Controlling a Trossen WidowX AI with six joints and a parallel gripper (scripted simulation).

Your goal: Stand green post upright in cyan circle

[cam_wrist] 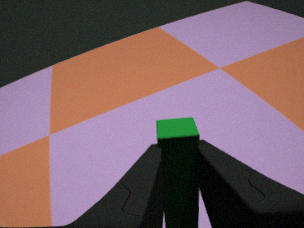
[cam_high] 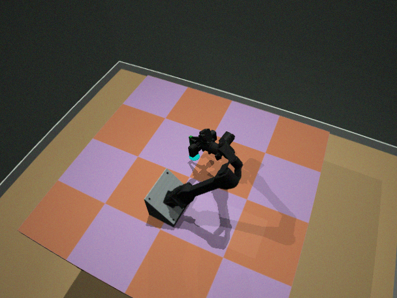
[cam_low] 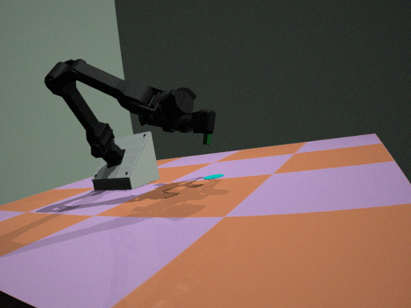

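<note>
Right now the cyan circle is 150 mm below my gripper tip and 20 mm to the right of it. Also, from my gripper tip: green post 20 mm below.
</note>
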